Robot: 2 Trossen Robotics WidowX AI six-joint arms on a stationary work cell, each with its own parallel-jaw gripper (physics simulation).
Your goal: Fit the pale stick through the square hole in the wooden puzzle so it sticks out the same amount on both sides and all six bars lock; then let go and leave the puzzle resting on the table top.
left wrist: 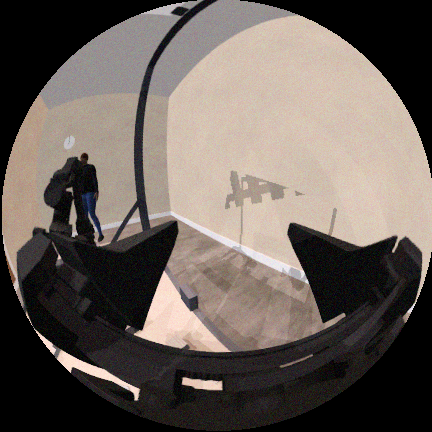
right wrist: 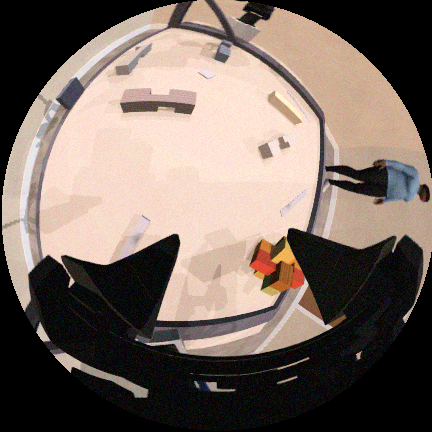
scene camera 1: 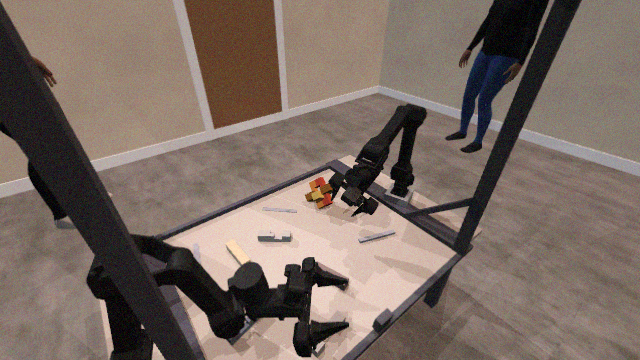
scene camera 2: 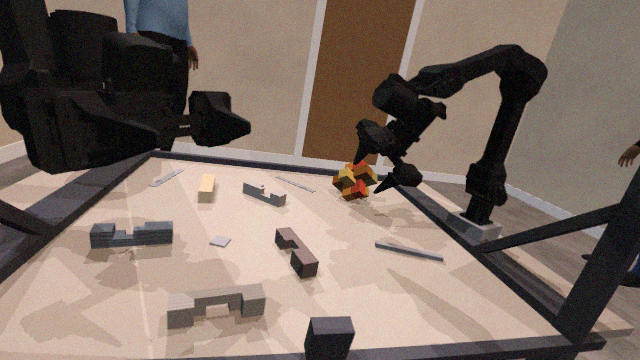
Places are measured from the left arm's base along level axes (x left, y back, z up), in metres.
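Where they show: left gripper, fingertip midpoint: (left wrist: 234, 227) (scene camera 1: 348, 301) (scene camera 2: 211, 132); right gripper, fingertip midpoint: (right wrist: 234, 236) (scene camera 1: 341, 208) (scene camera 2: 364, 178); right arm's base at its link origin: (scene camera 1: 399, 191) (scene camera 2: 475, 218).
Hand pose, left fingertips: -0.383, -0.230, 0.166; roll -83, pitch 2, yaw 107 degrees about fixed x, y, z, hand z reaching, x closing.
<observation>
Each offset is from my left fingertips to the top centre of the thing, as dx, dy, dz. "*": to the spot under its first point.
The wooden puzzle (scene camera 1: 319, 194) (scene camera 2: 355, 181) (right wrist: 277, 267), a cluster of crossed orange, red and yellow bars, sits on the table near its far edge. Its square hole cannot be made out. The pale stick {+0.438, -0.193, -0.234} (scene camera 1: 237, 251) (scene camera 2: 206, 188) (right wrist: 285, 107) lies flat, well apart from the puzzle. My right gripper (scene camera 1: 344, 206) (scene camera 2: 365, 177) (right wrist: 234, 236) is open and empty, low beside the puzzle; in the right wrist view the puzzle shows by the right-hand finger. My left gripper (scene camera 1: 347, 304) (scene camera 2: 205, 134) (left wrist: 234, 227) is open and empty, level above the table, far from both.
A small grey notched bar {+0.358, -0.315, -0.234} (scene camera 1: 274, 237) (scene camera 2: 264, 194) lies between stick and puzzle. A brown notched bar {+0.106, -0.221, -0.234} (scene camera 2: 296, 251) (right wrist: 158, 101), a slate bar {* +0.254, -0.026, -0.244} (scene camera 2: 157, 234) and a grey bar {* +0.025, -0.080, -0.236} (scene camera 2: 252, 300) lie nearer scene camera 2, with thin strips around. A dark block {-0.080, -0.123, -0.207} (scene camera 1: 383, 320) (scene camera 2: 329, 337) is at the table edge.
</observation>
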